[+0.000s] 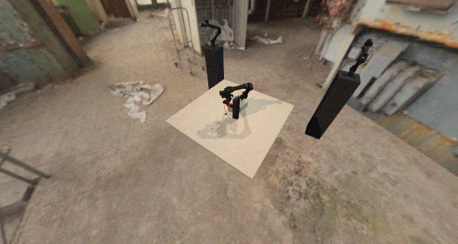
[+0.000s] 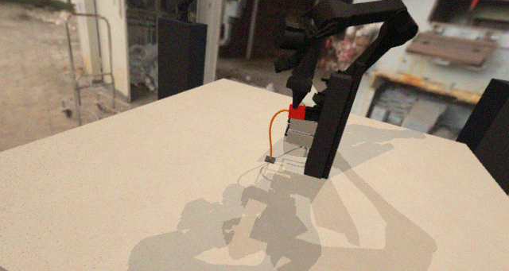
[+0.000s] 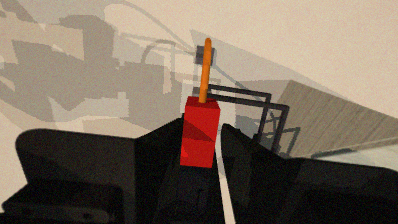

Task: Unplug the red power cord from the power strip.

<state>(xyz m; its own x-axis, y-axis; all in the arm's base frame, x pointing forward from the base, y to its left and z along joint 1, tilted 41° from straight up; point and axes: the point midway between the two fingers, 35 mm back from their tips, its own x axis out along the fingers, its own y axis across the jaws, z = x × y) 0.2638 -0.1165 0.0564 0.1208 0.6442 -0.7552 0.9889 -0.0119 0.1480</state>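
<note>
Now: the red plug 30 mm to the left of my gripper tip.
</note>
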